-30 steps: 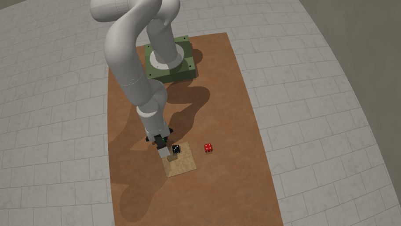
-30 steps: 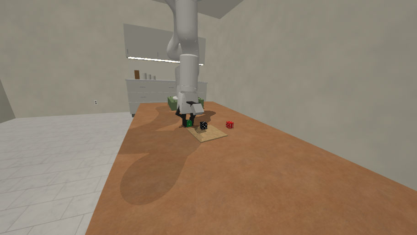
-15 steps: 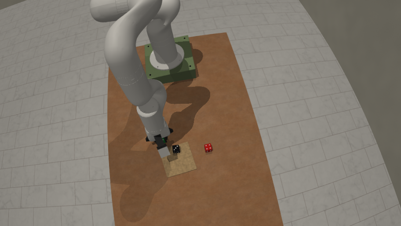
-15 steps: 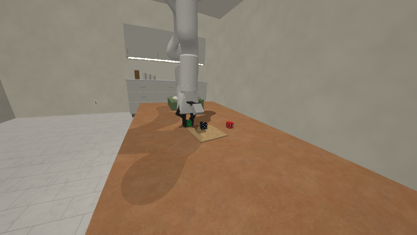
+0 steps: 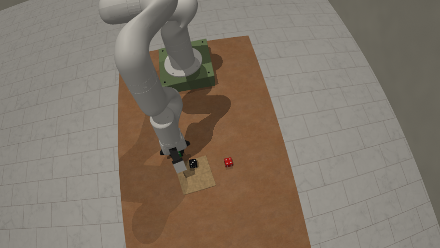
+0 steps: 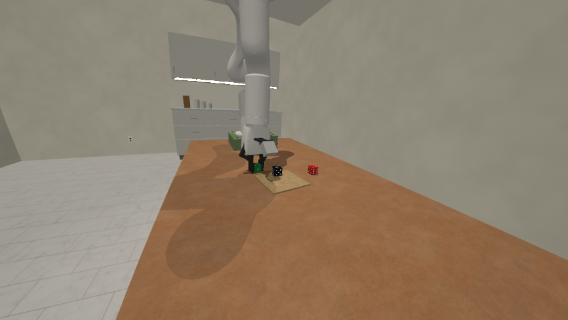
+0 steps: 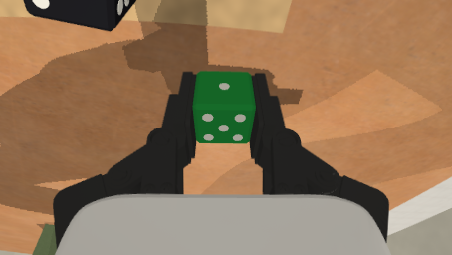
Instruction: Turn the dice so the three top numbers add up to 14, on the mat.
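The tan square mat lies 11 cm ahead of my hand, 5 cm to the left of it and 2 cm below it. Also, from my hand: black die (6 cm ahead, 6 cm to the left); then green die (1 cm below); then red die (10 cm ahead, 20 cm to the left, 1 cm below).
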